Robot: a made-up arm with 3 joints.
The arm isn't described. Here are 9 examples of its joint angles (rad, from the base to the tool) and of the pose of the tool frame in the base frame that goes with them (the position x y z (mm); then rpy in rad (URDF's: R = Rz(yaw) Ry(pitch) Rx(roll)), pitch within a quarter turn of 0, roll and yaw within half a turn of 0).
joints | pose
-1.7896 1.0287 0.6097 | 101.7 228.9 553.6 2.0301 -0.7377 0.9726
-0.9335 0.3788 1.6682 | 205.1 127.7 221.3 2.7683 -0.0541 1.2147
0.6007 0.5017 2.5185 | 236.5 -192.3 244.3 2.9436 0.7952 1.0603
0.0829 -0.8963 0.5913 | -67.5 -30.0 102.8 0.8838 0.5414 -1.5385
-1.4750 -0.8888 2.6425 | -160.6 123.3 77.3 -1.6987 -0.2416 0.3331
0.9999 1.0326 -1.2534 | 250.2 -291.8 51.1 -1.4023 -0.0899 0.5134
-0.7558 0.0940 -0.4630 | 136.3 220.3 57.3 0.7276 0.2557 -0.4902
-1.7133 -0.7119 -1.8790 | -130.8 345.3 110.1 -0.0010 0.2573 -0.6586
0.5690 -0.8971 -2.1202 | -261.7 -236.8 130.2 -2.5814 -0.9685 -0.1006
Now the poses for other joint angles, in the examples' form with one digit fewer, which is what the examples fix.
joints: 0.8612 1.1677 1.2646
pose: 251 -44 100 0.040 1.251 -0.685
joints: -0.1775 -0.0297 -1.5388
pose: 115 -84 -58 -0.662 -0.725 -0.487
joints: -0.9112 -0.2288 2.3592
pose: 76 14 78 -2.659 -0.289 0.831
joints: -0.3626 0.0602 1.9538
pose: 144 -48 150 2.916 0.346 0.891
